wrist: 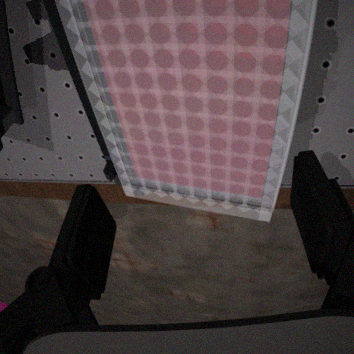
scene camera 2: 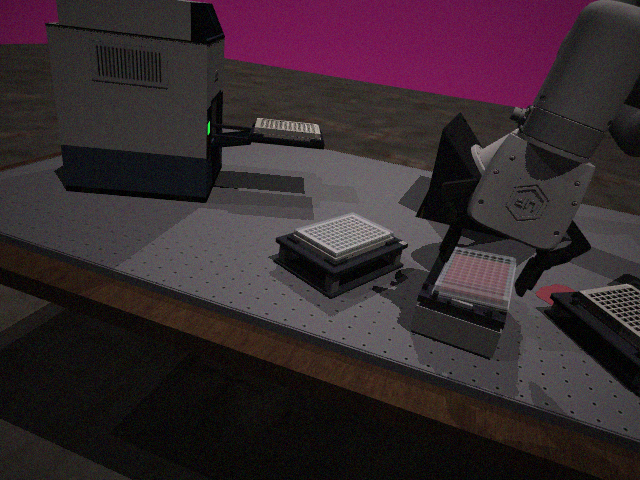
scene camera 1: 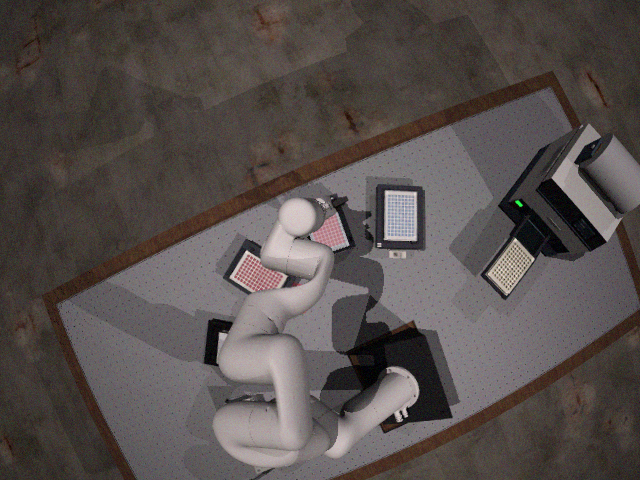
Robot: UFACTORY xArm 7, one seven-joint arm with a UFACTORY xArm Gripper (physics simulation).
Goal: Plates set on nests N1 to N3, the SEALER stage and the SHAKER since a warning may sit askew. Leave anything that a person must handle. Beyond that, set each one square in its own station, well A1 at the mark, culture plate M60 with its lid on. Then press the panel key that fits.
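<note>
A lidded plate with red wells (scene camera 1: 330,235) (scene camera 2: 478,273) (wrist: 195,90) sits on a dark-topped block. My gripper (scene camera 2: 484,273) (wrist: 194,191) is open and empty, its fingers spread toward opposite sides of this plate at one end. A second red-welled plate (scene camera 1: 256,271) (scene camera 2: 620,304) sits on a dark nest, partly behind the arm in scene camera 1. A blue-welled plate (scene camera 1: 400,215) (scene camera 2: 343,235) lies on a raised dark station (scene camera 1: 421,222) (scene camera 2: 336,271). A cream plate (scene camera 1: 510,266) (scene camera 2: 287,126) is on the sealer's extended stage. Whether any sits slightly askew is hard to tell.
The sealer (scene camera 1: 563,191) (scene camera 2: 134,103) shows a green light. Another dark nest (scene camera 1: 210,343) with something white is mostly hidden by the arm. A black slanted box (scene camera 1: 423,366) (scene camera 2: 447,173) stands near the arm's base. A red disc (scene camera 2: 553,293) lies beside the second red-welled plate's nest.
</note>
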